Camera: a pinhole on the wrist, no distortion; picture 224 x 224 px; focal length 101.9 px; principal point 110.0 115.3 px. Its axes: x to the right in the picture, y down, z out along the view. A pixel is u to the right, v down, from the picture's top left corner.
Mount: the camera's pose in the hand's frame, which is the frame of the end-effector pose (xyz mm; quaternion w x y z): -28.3 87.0 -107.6 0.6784 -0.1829 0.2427 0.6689
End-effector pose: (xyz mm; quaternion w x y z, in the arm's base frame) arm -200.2 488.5 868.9 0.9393 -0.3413 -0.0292 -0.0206
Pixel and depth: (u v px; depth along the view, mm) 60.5 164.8 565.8
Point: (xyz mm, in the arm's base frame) -460.5 985.9 1133.3
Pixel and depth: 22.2 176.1 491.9
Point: -494.1 878.1 1256.9
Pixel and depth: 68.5 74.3 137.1
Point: -155.7 598.5 820.8
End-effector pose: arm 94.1 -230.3 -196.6 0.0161 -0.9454 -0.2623 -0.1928
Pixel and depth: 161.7 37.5 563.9
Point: 815.0 -533.2 -129.7
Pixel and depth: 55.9 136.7 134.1
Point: 128.8 -337.9 -246.9
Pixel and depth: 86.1 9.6 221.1
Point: 378.9 -251.6 -181.7
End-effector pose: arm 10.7 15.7 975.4 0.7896 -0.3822 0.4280 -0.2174
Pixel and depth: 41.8 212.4 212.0
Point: 35.7 285.4 1058.8
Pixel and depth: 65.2 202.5 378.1
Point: 113.1 472.2 1104.3
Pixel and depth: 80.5 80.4 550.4
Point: 479.3 213.0 803.2
